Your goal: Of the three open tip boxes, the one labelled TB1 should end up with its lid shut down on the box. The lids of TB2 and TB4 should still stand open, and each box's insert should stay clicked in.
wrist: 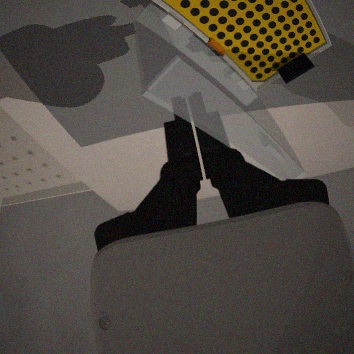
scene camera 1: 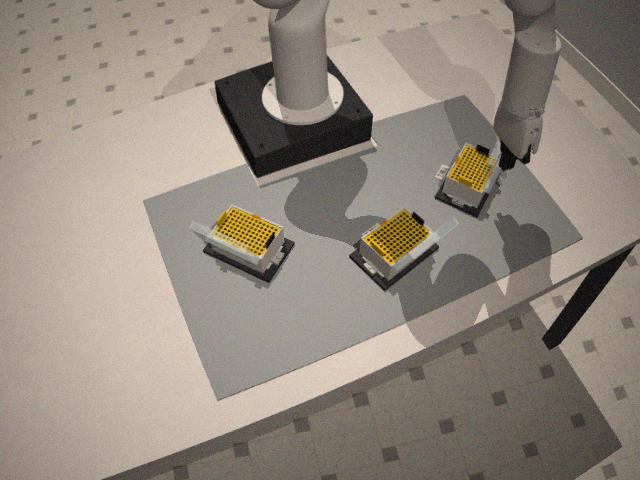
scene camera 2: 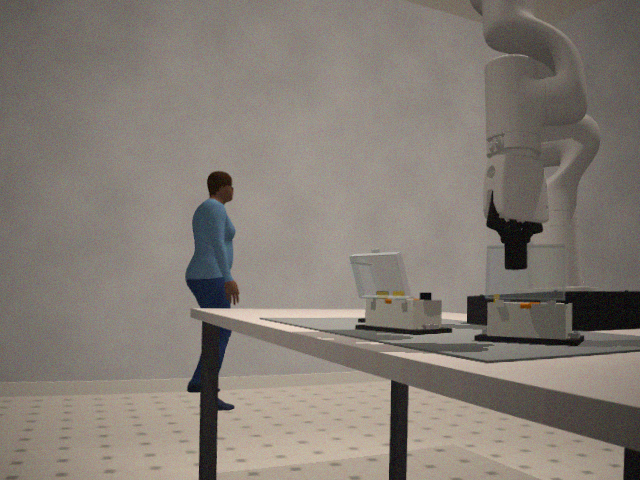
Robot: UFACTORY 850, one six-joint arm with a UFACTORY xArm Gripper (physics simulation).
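Note:
The right tip box [scene camera 1: 464, 193] [scene camera 2: 529, 321] has a yellow insert [scene camera 1: 473, 167] [wrist: 260, 30] seated in it; its clear lid [scene camera 1: 493, 173] [scene camera 2: 547, 268] [wrist: 250, 135] stands open, close to upright. My gripper [scene camera 1: 509, 165] [scene camera 2: 515, 266] [wrist: 189, 111] is shut and empty, tips down, at the lid's outer side; contact cannot be told. The middle box [scene camera 1: 382, 263] [scene camera 2: 403, 312] has its clear lid [scene camera 1: 445, 228] [scene camera 2: 379, 273] open, leaning outward. The left box [scene camera 1: 263, 260] has its clear lid [scene camera 1: 199, 229] open and leaning outward. Both their inserts look seated. The TB labels are not readable.
The boxes stand on black bases on a grey mat [scene camera 1: 289, 320] on the table [scene camera 1: 103, 310]. The robot's black base block [scene camera 1: 237, 118] [scene camera 2: 602, 310] stands behind the mat. A person [scene camera 2: 212, 242] in a blue top is beyond the table.

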